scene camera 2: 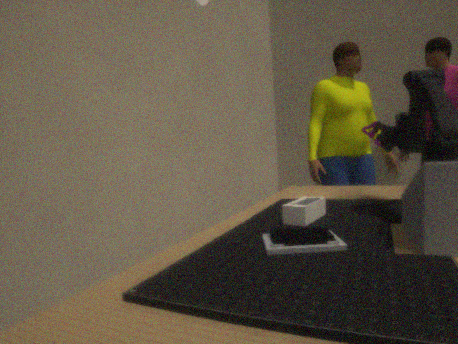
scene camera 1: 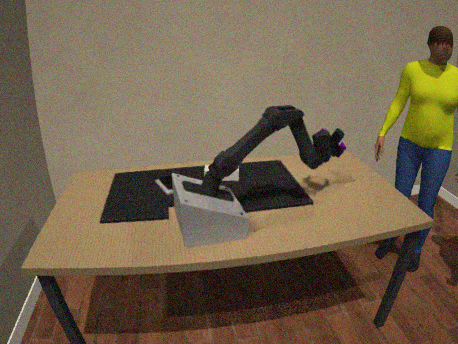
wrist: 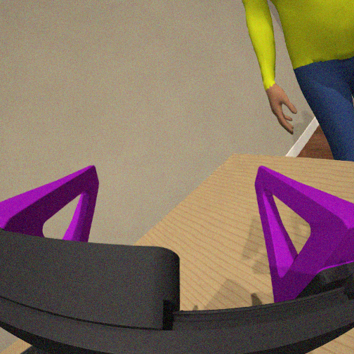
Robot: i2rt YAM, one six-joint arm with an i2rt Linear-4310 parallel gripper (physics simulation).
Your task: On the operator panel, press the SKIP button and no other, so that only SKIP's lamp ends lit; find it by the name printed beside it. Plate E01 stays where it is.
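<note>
There is an operator panel (scene camera 2: 293, 213) that I can see, and I see my own gripper (wrist: 176, 174) as well.
</note>
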